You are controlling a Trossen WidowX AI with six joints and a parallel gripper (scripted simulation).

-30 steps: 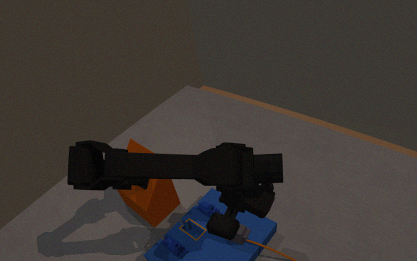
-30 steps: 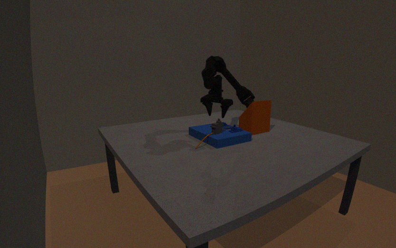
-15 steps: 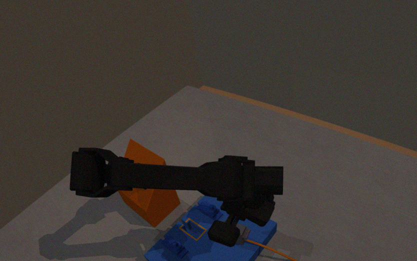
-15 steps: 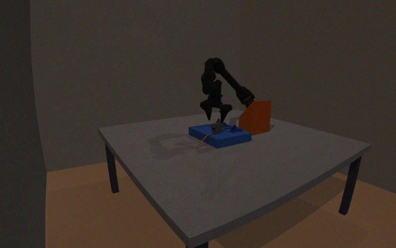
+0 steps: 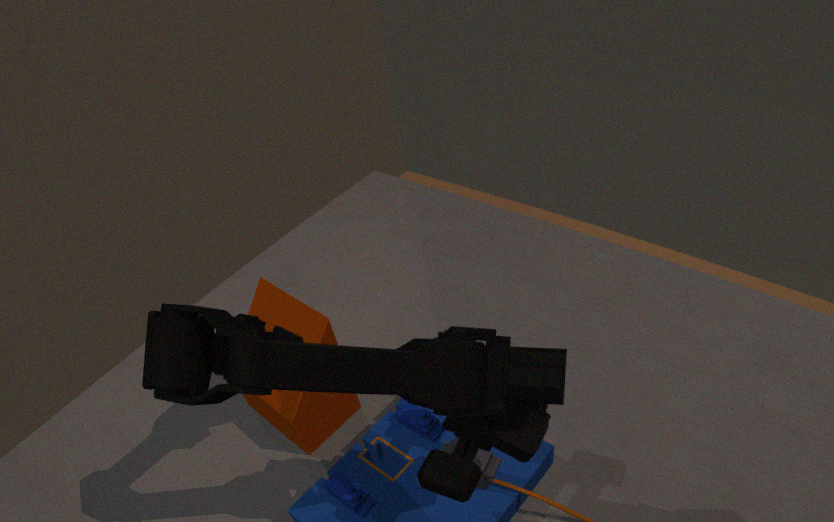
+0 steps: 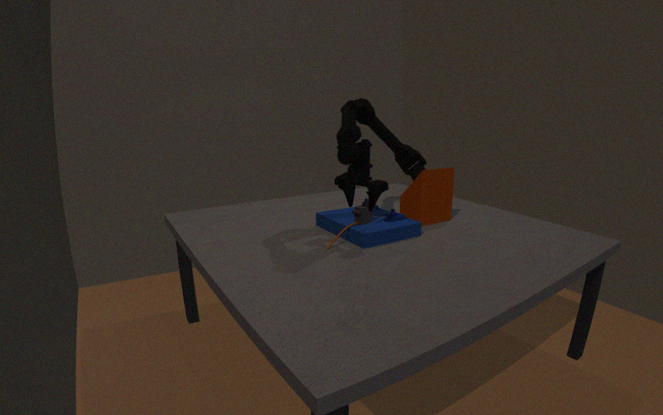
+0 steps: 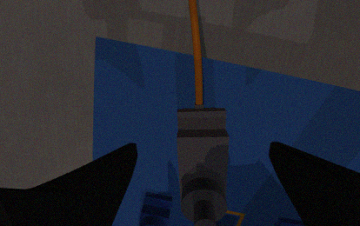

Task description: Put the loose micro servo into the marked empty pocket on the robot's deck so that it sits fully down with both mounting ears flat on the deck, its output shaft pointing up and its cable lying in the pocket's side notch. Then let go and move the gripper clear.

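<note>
My gripper tip is now 70 mm above the blue deck, 50 mm to the left of it and 30 mm past it.
</note>
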